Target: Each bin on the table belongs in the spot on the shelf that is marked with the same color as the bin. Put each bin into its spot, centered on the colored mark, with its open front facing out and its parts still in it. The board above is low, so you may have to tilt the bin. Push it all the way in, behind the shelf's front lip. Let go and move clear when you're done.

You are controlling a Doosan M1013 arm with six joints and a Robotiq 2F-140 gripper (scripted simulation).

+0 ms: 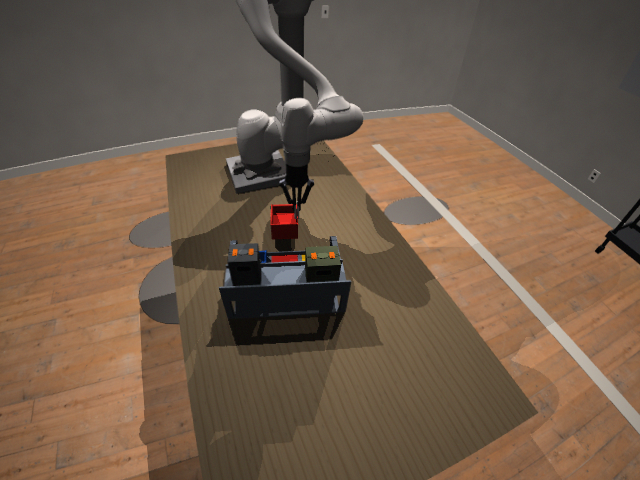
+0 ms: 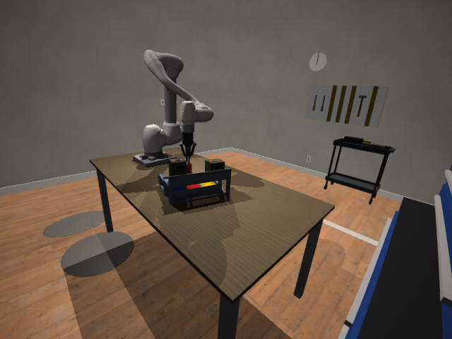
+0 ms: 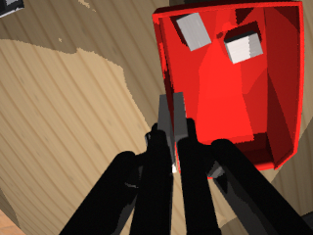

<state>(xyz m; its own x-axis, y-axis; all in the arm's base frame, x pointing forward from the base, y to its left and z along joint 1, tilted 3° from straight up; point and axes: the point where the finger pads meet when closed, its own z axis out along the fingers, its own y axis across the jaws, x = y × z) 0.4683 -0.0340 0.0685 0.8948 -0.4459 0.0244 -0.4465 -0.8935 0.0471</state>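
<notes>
Now: the red bin 30 mm behind my hand, 40 mm to the right of it and 40 mm below it. The rest, counted from my hand: green toolbox 320 mm ahead, 90 mm to the right, 40 mm above; then dark box 220 mm ahead, 290 mm to the right, 60 mm above; then blue bin 130 mm ahead, 250 mm to the right, 60 mm below.
</notes>
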